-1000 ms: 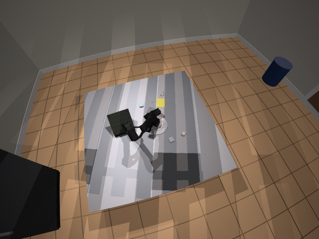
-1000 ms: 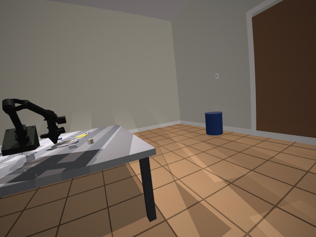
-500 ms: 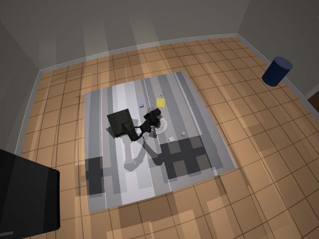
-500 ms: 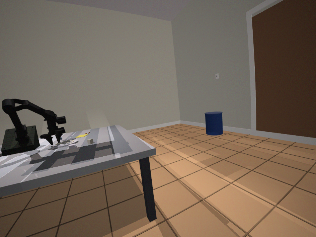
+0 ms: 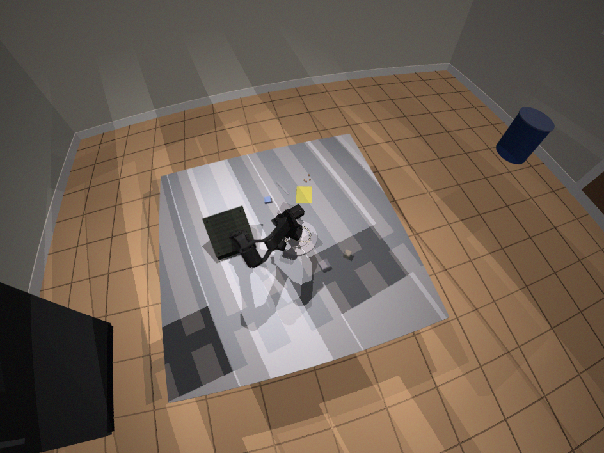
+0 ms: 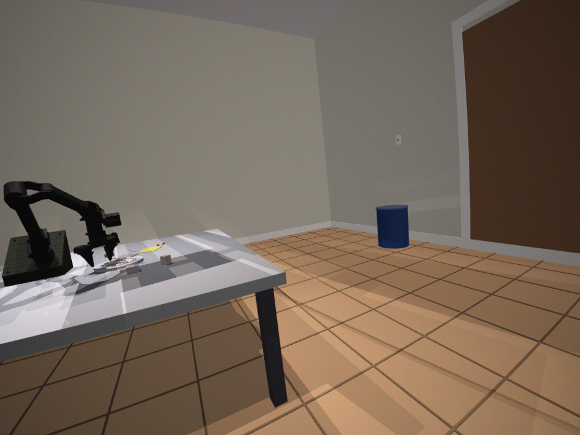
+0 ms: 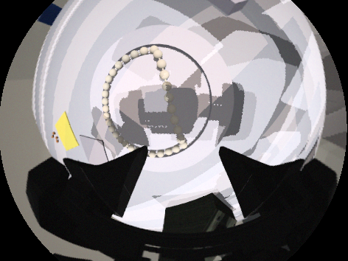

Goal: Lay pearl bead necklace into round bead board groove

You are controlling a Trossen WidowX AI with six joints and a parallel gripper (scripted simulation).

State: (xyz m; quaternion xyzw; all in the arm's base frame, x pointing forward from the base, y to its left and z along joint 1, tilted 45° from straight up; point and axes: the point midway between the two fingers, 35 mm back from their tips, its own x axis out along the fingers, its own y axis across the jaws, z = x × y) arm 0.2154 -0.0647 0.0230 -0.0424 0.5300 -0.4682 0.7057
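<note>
Right now the round bead board is 70 mm ahead of my gripper tip and 10 mm below it. Round my gripper tip: grey card: 180 mm to the left, 80 mm ahead, 20 mm below; blue block: 280 mm to the left, 10 mm below, 10 mm behind; white block: 190 mm to the right, 130 mm ahead, 10 mm below.
</note>
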